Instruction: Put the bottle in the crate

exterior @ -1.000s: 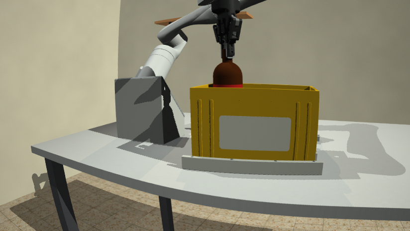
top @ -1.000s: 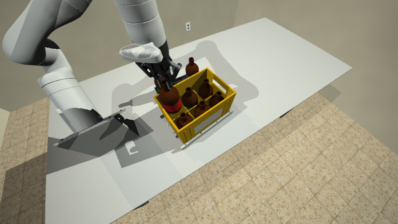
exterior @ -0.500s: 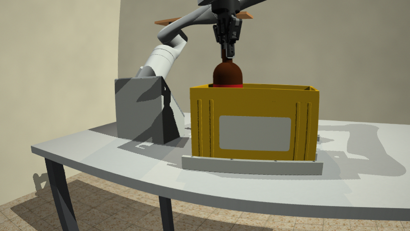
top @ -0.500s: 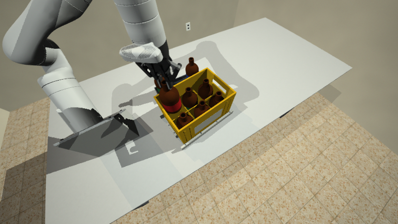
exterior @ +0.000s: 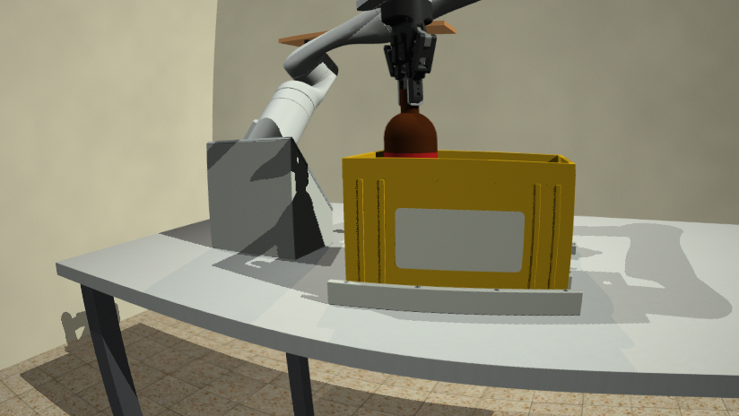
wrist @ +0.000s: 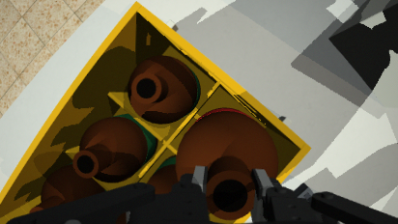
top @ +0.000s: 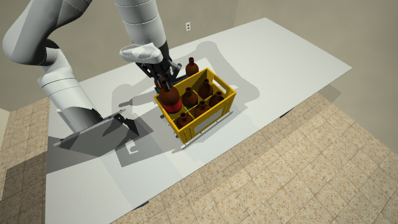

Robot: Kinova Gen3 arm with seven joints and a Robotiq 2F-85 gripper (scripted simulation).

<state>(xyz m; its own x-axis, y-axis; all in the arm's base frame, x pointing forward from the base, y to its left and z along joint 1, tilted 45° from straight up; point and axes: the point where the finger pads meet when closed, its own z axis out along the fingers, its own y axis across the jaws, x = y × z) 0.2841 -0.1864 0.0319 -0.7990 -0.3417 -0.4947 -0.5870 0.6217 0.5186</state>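
Now: the yellow crate 180 mm below my hand, 80 mm ahead of it and 50 mm to the right of it. Round my hand: tray: 250 mm below, 170 mm to the left, 130 mm ahead.
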